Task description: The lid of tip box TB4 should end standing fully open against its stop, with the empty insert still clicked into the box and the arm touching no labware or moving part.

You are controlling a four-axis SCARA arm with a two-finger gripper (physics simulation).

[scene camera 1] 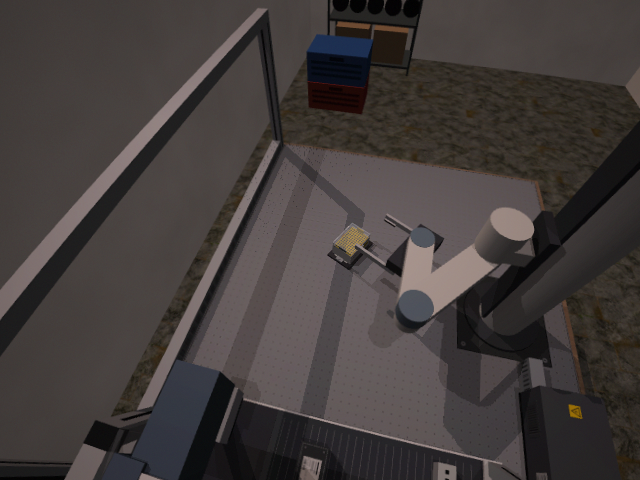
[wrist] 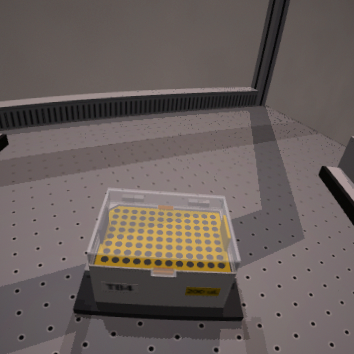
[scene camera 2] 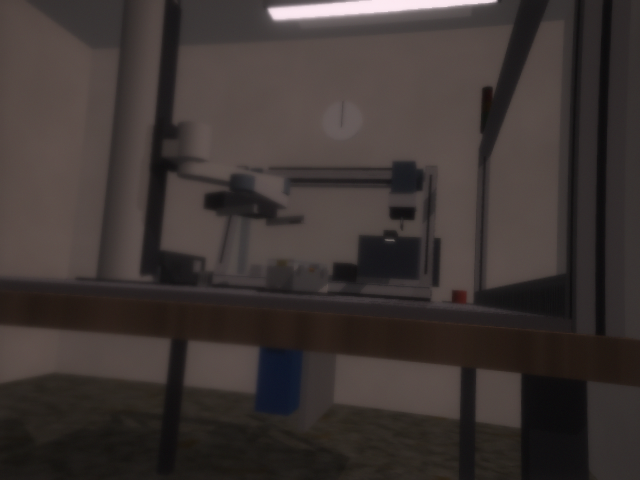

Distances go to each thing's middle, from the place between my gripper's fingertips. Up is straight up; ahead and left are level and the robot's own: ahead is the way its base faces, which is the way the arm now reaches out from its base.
I see the clear lid (wrist: 163, 231) 60 mm ahead of my hand, 40 mm to the right of it and 120 mm below it. Round my hand: dark control box (scene camera 2: 188, 276) (610 mm behind, 510 mm to the left, 140 mm below).
